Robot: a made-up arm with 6 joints.
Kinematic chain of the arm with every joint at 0, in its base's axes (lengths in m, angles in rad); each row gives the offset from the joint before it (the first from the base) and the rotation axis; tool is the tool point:
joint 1: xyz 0 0 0.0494 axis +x
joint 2: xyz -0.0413 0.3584 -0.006 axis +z
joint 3: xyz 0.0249 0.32 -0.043 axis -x
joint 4: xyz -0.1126 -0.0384 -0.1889 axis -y
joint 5: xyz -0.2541 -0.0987 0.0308 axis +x
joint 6: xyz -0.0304 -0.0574 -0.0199 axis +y
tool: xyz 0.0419 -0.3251 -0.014
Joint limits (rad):
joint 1: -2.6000..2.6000
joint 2: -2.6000..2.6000
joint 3: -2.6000..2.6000
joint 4: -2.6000..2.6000
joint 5: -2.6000..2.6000
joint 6: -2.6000..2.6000
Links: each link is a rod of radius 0.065 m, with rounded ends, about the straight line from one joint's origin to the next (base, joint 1, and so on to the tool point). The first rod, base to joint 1, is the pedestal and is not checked.
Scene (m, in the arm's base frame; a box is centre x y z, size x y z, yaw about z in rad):
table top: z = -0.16
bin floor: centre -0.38 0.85 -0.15 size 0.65 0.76 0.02 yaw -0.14
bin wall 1: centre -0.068 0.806 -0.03 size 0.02 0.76 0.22 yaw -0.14
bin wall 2: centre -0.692 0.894 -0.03 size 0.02 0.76 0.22 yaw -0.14
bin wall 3: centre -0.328 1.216 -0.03 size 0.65 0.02 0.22 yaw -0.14
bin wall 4: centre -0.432 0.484 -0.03 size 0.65 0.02 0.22 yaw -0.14
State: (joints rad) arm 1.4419 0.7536 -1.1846 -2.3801 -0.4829 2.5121
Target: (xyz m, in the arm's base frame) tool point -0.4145 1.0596 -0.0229
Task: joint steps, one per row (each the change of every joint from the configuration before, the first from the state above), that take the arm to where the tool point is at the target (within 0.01 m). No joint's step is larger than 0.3 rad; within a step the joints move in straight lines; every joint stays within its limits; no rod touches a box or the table.
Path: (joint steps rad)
1: -0.2682 0.0704 -0.1332 -0.0550 -0.0645 0.0021
2: -0.2682 0.0704 -0.1331 -0.0549 -0.0645 0.0022
3: -0.2682 0.0704 -0.1332 -0.0550 -0.0645 0.0021
4: -0.2682 0.0704 -0.1332 -0.0550 -0.0644 0.0021

